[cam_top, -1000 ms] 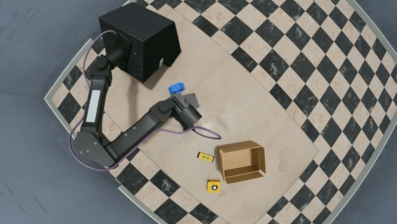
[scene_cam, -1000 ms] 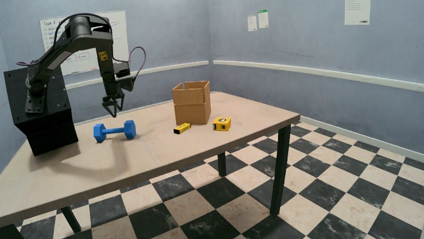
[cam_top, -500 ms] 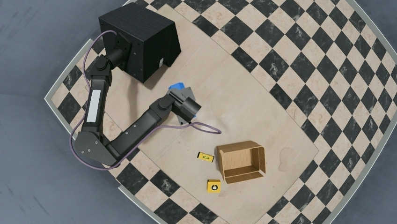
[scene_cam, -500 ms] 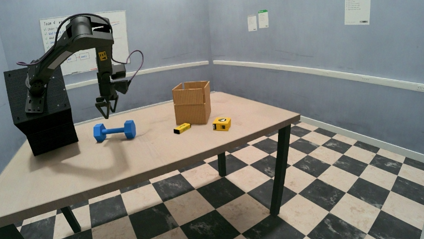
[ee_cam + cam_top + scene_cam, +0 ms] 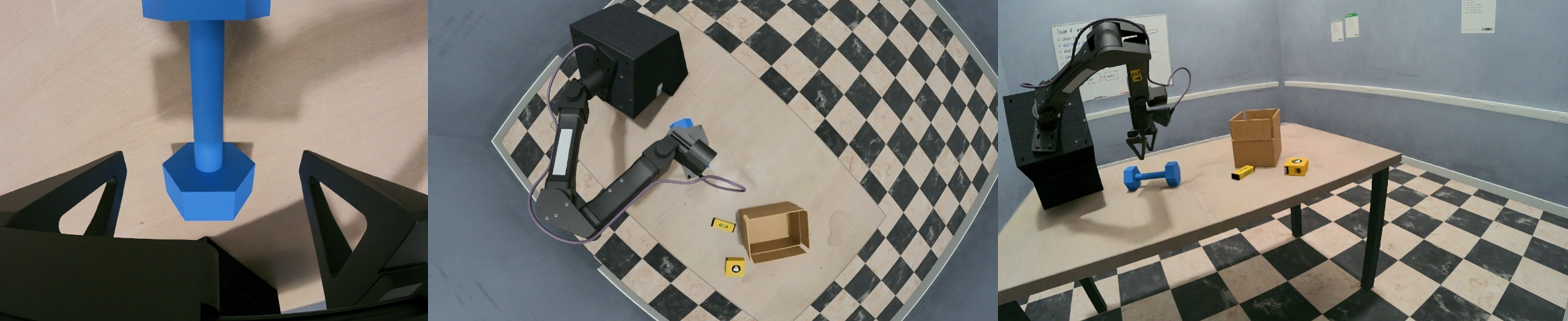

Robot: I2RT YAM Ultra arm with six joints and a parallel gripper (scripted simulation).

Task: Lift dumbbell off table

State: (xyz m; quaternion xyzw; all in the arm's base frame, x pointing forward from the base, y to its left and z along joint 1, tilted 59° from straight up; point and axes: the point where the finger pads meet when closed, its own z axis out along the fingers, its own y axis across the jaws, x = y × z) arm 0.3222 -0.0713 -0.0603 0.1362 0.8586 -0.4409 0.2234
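Right now my hand is 80 mm above the blue dumbbell. From my hand the other things lie so: small yellow box: 450 mm ahead, 230 mm to the right, 100 mm below; then yellow spirit level: 300 mm ahead, 130 mm to the right, 110 mm below.
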